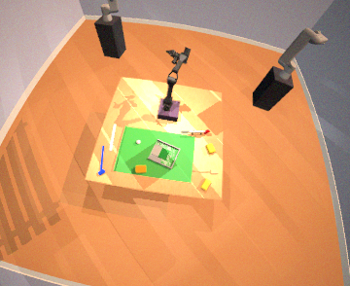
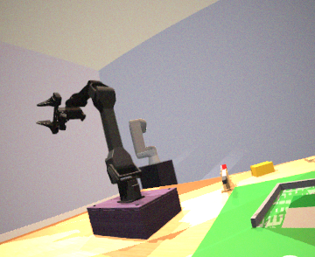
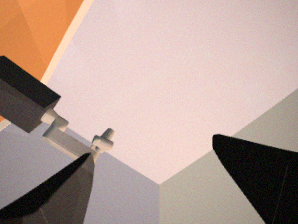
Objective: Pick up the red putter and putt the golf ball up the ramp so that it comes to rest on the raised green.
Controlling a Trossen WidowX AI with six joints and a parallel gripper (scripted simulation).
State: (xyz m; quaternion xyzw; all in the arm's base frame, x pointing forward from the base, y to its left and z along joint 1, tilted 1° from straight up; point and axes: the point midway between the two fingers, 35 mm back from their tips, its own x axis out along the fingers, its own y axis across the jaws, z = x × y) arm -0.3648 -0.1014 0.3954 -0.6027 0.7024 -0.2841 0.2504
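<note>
Right now the red putter is 53 cm ahead of my gripper tip, 49 cm to the left of it and 43 cm below it. The rest, counted from my gripper tip: white golf ball 79 cm ahead, 3 cm to the right, 46 cm below; blue putter 108 cm ahead, 30 cm to the right, 47 cm below.
</note>
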